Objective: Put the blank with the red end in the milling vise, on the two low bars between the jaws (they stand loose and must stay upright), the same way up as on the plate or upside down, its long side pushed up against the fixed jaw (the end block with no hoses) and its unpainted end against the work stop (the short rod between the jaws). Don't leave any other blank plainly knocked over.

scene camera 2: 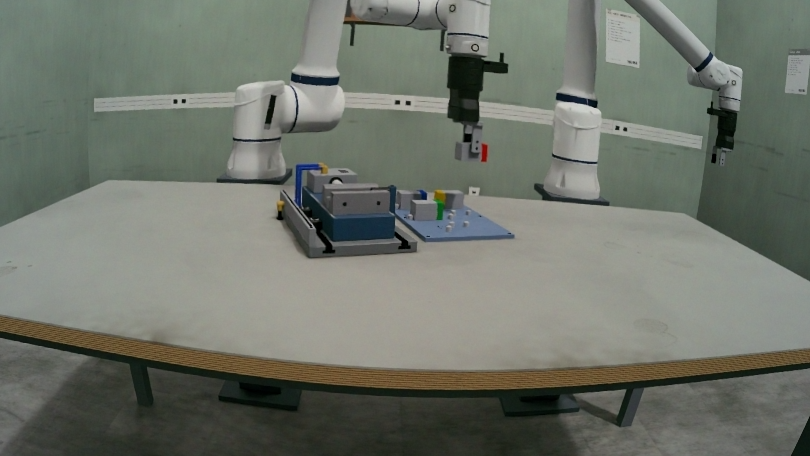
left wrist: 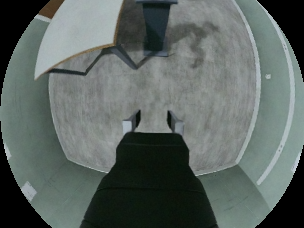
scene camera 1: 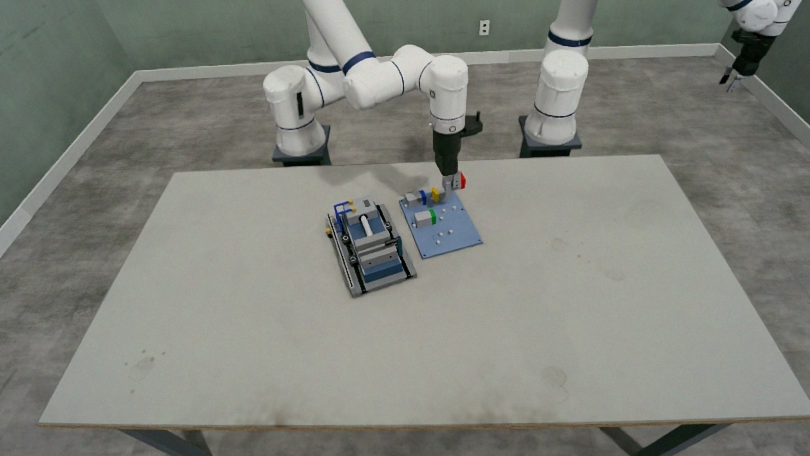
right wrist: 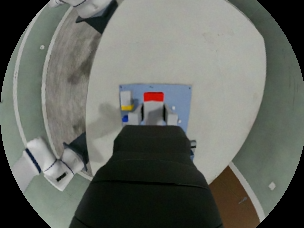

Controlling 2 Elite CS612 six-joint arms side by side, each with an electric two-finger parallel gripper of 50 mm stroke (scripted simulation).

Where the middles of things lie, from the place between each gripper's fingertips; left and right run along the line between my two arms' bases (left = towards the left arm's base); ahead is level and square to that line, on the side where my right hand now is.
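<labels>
My right hand [scene camera 2: 471, 150] is 170 mm above the blue plate [scene camera 1: 464, 235], 20 mm short of it and 40 mm to the left of it. The fixed jaw [scene camera 2: 358, 202] is 90 mm below my right hand, 220 mm to the right of it and 210 mm ahead of it.
As for my left hand [scene camera 1: 725, 87], the blue plate is 170 mm below it, 450 mm ahead of it and 1060 mm to the right of it. The fixed jaw is 100 mm below my left hand, and it is 650 mm ahead of that hand and 1240 mm to the right of it.
</labels>
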